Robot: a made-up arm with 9 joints. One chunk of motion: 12 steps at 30 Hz.
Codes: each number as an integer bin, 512 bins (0 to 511) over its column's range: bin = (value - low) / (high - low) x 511, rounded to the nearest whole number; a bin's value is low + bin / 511 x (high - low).
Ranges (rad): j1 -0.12..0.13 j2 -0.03..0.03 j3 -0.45..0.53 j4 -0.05..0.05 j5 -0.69..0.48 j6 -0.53..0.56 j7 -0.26..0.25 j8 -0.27..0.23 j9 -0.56..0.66
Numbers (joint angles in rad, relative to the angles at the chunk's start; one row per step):
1: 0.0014 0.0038 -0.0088 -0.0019 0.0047 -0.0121 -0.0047 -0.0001 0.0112
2: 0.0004 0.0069 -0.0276 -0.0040 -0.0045 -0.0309 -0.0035 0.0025 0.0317
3: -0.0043 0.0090 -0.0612 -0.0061 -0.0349 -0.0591 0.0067 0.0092 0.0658
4: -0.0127 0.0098 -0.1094 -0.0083 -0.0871 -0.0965 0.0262 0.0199 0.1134
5: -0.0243 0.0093 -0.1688 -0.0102 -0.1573 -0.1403 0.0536 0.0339 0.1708
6: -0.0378 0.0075 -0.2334 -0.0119 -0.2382 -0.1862 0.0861 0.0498 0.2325
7: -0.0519 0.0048 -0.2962 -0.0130 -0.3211 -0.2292 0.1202 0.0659 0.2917
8: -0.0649 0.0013 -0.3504 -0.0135 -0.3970 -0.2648 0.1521 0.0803 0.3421
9: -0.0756 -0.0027 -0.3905 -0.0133 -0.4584 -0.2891 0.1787 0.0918 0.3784
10: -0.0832 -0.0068 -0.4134 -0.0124 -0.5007 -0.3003 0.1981 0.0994 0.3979
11: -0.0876 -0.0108 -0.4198 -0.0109 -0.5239 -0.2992 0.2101 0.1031 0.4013
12: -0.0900 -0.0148 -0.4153 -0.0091 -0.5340 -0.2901 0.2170 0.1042 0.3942
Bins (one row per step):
1: 248 288 230 246 303 243 256 276 239
2: 246 314 220 235 299 234 257 278 248
3: 236 332 203 224 286 221 267 285 262
4: 219 339 178 213 263 203 287 296 282
5: 196 335 147 203 233 183 314 311 306
6: 168 319 113 195 197 161 347 327 332
7: 139 296 80 189 161 141 381 343 357
8: 113 267 52 187 128 124 413 358 378
9: 91 233 31 188 101 113 440 370 393
10: 75 198 19 192 83 108 459 378 401
11: 66 164 16 200 73 108 471 381 403
12: 61 129 18 209 68 112 478 382 400

